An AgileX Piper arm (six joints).
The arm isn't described. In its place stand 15 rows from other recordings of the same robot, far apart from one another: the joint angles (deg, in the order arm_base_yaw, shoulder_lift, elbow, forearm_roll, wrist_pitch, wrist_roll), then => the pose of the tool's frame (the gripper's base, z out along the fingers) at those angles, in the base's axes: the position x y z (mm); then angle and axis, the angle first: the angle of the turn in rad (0 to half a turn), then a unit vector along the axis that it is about.
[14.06 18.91 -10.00 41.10 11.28 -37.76] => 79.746 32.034 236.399 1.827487 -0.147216 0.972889 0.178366
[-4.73 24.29 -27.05 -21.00 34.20 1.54] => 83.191 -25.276 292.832 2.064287 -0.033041 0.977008 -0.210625
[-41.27 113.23 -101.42 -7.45 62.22 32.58] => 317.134 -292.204 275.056 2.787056 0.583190 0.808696 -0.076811
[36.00 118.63 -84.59 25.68 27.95 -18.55] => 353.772 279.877 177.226 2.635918 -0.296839 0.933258 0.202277
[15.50 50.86 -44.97 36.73 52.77 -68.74] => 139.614 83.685 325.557 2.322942 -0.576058 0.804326 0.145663
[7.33 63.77 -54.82 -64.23 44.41 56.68] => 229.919 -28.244 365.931 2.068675 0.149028 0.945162 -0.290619
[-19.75 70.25 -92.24 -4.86 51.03 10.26] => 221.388 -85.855 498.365 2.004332 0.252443 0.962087 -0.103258
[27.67 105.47 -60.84 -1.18 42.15 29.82] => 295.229 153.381 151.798 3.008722 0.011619 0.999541 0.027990
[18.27 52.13 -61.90 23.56 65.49 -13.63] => 131.911 78.402 391.035 2.489084 -0.249874 0.940900 0.228628
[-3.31 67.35 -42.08 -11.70 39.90 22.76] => 214.357 -24.254 254.421 2.602265 0.165578 0.985372 -0.040315
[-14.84 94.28 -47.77 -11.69 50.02 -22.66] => 248.134 -80.361 162.113 3.066762 0.134239 -0.988556 0.068827
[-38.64 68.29 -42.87 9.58 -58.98 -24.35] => 183.148 -163.031 388.456 1.385351 0.213427 0.655789 -0.724148
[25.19 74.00 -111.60 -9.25 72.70 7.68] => 193.212 75.444 546.194 2.095503 -0.131601 0.988431 0.075401
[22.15 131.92 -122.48 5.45 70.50 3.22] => 453.334 193.337 222.331 2.906131 -0.154183 0.985220 0.074627
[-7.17 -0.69 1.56 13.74 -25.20 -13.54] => 43.588 -14.759 241.648 1.090162 0.136184 0.976226 -0.168633
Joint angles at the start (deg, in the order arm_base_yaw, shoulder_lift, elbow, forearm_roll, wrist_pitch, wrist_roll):
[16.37, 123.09, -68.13, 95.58, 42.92, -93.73]
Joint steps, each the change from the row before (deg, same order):
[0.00, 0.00, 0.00, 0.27, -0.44, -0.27]
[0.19, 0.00, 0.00, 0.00, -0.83, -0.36]
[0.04, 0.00, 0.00, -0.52, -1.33, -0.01]
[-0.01, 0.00, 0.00, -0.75, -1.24, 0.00]
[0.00, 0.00, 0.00, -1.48, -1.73, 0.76]
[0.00, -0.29, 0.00, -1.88, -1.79, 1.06]
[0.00, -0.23, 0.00, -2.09, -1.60, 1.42]
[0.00, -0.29, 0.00, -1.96, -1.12, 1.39]
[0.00, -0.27, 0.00, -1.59, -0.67, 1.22]
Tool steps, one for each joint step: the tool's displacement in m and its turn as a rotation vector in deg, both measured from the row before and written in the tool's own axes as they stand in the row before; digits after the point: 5 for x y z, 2 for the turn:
[-0.00024, -0.00072, 0.00000, 0.45, -0.15, -0.07]
[0.00031, -0.00022, 0.00080, 0.70, 0.16, -0.46]
[0.00074, -0.00183, 0.00014, 1.27, 0.46, -0.42]
[0.00089, -0.00197, -0.00007, 1.21, 0.57, -0.57]
[0.00163, -0.00264, -0.00005, 1.66, 1.03, -0.40]
[0.00044, -0.00184, -0.00124, 1.73, 0.98, -0.62]
[0.00081, -0.00181, -0.00103, 1.57, 1.05, -0.43]
[0.00028, -0.00096, -0.00131, 1.12, 0.85, -0.41]
[0.00002, -0.00037, -0.00124, 0.70, 0.62, -0.27]

